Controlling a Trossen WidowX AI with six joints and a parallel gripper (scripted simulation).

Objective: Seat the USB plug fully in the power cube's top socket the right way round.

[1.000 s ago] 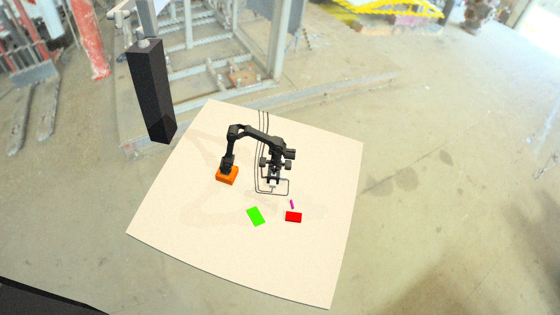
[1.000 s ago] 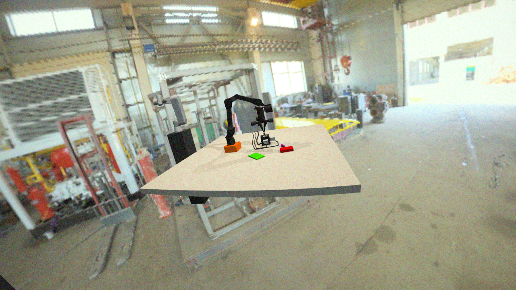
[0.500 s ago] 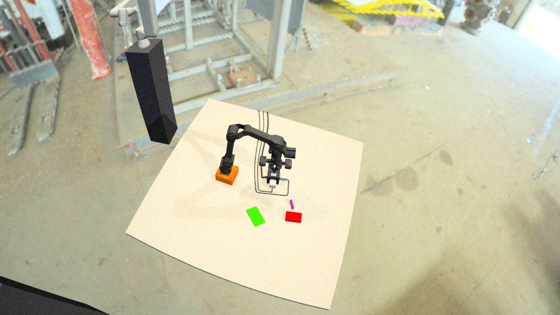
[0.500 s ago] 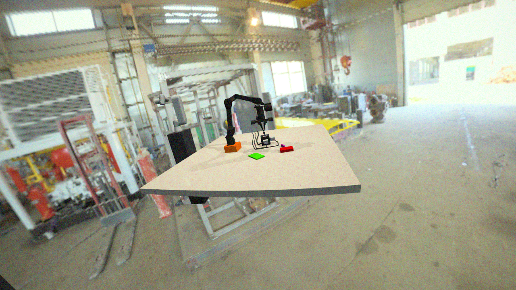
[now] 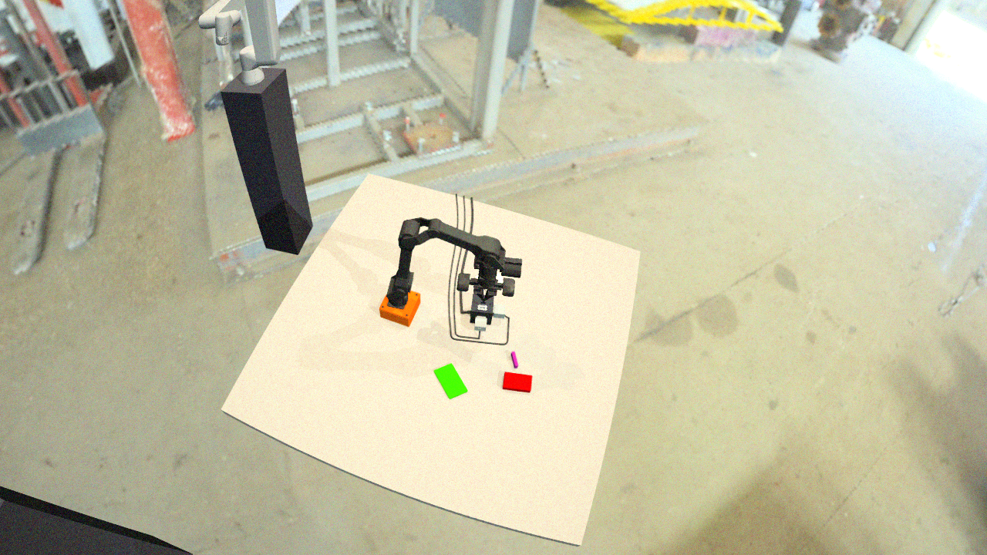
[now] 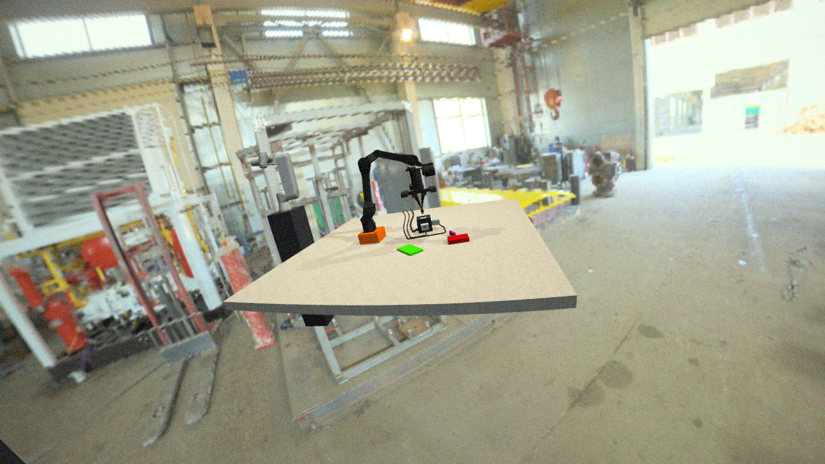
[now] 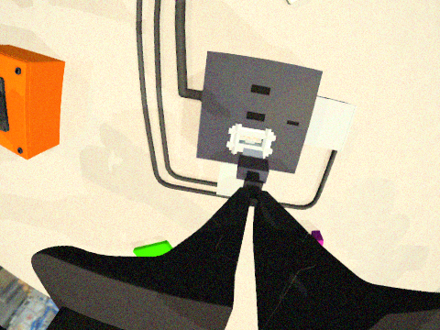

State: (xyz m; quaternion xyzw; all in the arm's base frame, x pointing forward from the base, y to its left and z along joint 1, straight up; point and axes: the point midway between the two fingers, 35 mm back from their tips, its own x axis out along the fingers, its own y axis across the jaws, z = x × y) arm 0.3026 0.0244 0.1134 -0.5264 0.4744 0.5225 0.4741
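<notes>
Now: the USB plug 2 cm below my gripper tip. Round my gripper tip: white card 1 cm ahead, 19 cm to the left, 13 cm below; then USB socket 1 cm to the left, 7 cm below; then small magenta stick 14 cm ahead, 14 cm to the right, 13 cm below.
</notes>
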